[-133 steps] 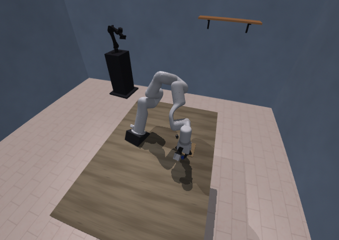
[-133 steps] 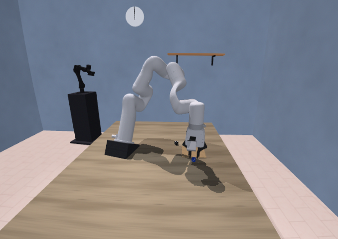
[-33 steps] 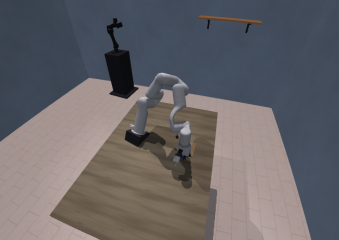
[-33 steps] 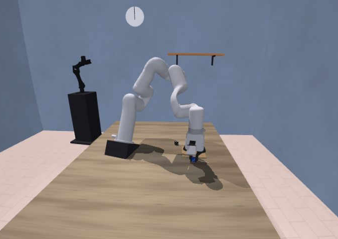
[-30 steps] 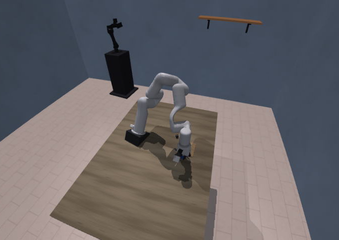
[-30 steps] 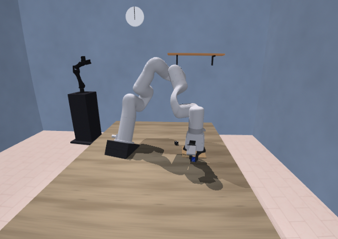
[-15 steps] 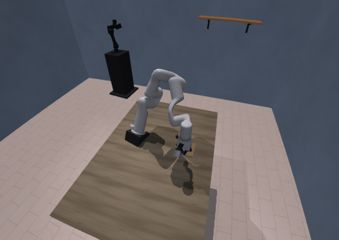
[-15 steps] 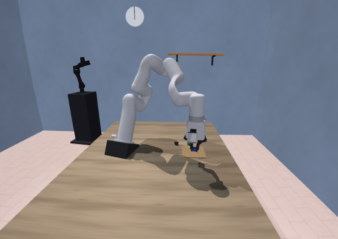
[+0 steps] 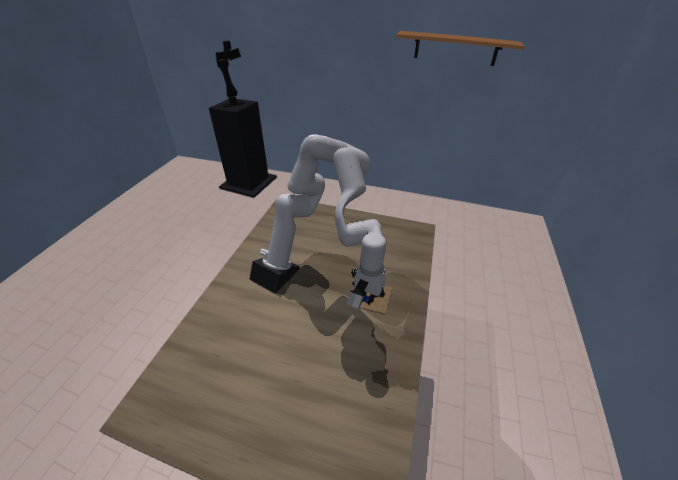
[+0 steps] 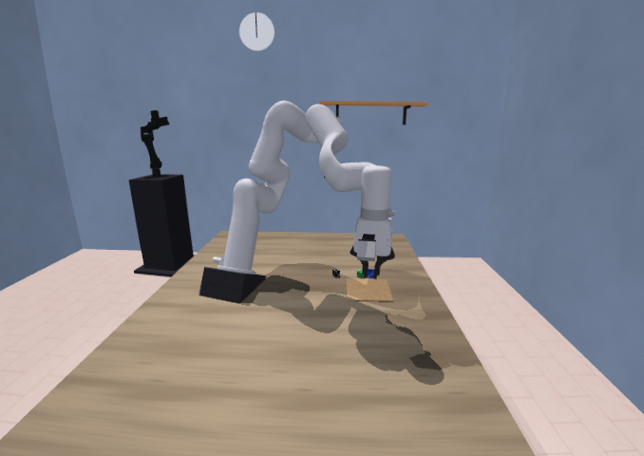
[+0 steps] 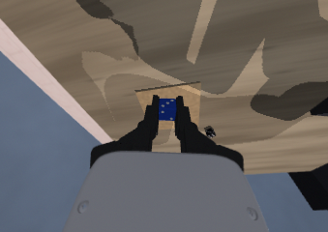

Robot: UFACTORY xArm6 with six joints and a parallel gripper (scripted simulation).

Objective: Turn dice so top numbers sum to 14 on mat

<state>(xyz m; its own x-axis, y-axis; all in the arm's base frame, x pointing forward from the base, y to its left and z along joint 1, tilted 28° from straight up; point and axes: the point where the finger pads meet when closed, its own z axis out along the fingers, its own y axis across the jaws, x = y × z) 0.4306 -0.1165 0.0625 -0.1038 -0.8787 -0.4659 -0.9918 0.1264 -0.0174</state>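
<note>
My gripper is now 10 cm to the right of the tan mat and 12 cm above it. Also, from my hand: black die (12 cm behind, 19 cm to the left, 11 cm below); blue die (1 cm below); green die (3 cm behind, 20 cm to the left, 11 cm below).
</note>
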